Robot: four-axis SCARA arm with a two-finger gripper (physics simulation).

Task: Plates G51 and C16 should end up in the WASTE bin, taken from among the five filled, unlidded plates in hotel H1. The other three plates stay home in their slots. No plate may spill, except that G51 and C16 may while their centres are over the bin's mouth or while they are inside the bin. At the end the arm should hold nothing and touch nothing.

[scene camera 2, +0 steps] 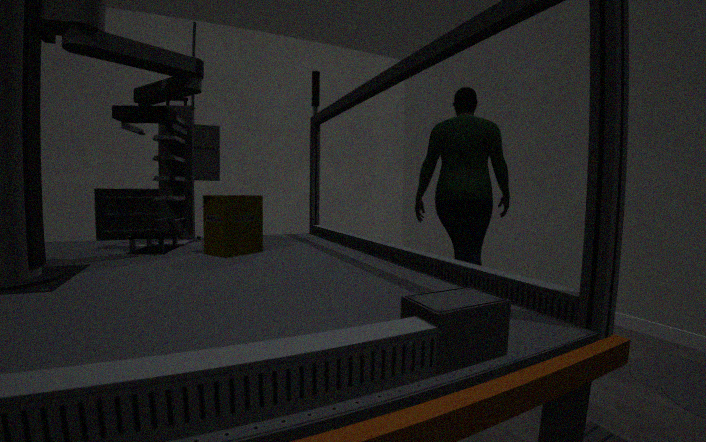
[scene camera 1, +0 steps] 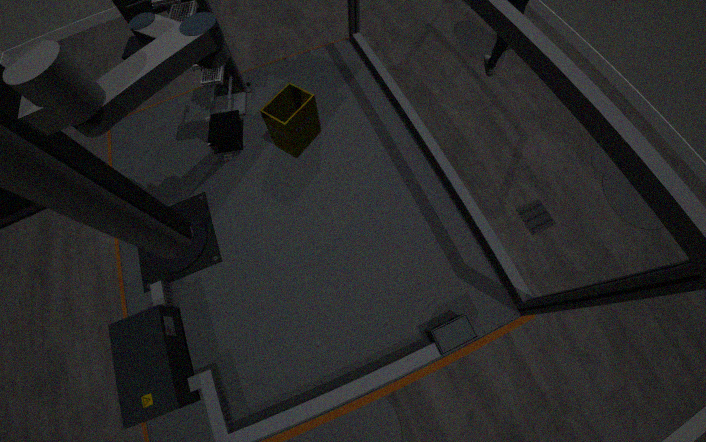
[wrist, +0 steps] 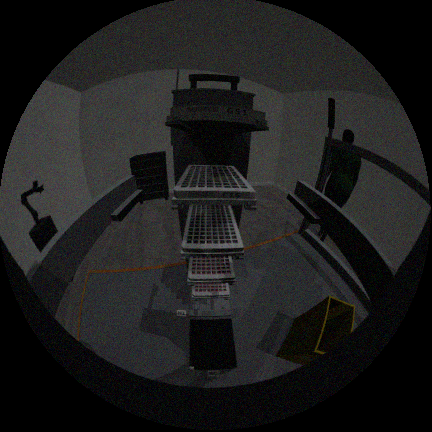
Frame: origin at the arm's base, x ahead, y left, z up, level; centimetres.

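Seen in the pictures: gripper, fingertip midpoint: (scene camera 2: 164,132) (wrist: 217,182); arm's base, link origin: (scene camera 2: 5,284) (scene camera 1: 177,241).
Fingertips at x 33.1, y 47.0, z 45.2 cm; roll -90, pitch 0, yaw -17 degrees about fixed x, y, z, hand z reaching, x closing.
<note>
Offsets run from my fingertips to a thing's middle.
The gripper (wrist: 216,187) is open and empty, its fingers to the left and right in the wrist view, facing hotel H1 (wrist: 212,150) (scene camera 2: 189,156). Plate G51 @[dz +6.1, dx +1.6, dy +6.7 cm] (wrist: 215,116) is in the top visible slot, seen from below its front edge, above finger level. The plate under it @[dz -1.7, dx +1.6, dy +6.7 cm] (wrist: 215,192), its label faint but apparently C16, sits level between the fingers' sides and farther off. Three more plates @[dz -9.5, dx +1.6, dy +6.7 cm] (wrist: 212,245) @[dz -17.4, dx +1.6, dy +6.7 cm] (wrist: 211,272) @[dz -25.2, dx +1.6, dy +6.7 cm] (wrist: 210,289) lie level in lower slots; their labels are unreadable. The yellow WASTE bin @[dz -33.9, dx +23.7, dy -23.9 cm] (scene camera 1: 294,130) (scene camera 2: 232,226) (wrist: 305,332) stands right of the hotel. Scene camera 1 hides the fingers.
A black block @[dz -40.4, dx -2.9, dy -9.9 cm] (scene camera 1: 225,130) (wrist: 212,342) stands in front of the hotel. A dark shelf unit (wrist: 150,175) is at the left. A fence rail (scene camera 1: 437,161) (scene camera 2: 364,249) runs along the right, with a person in green (scene camera 2: 468,156) (wrist: 345,167) beyond. A grey box @[dz -40.2, dx +41.9, dy -113.8 cm] (scene camera 1: 453,333) (scene camera 2: 458,322) sits at the near corner.
</note>
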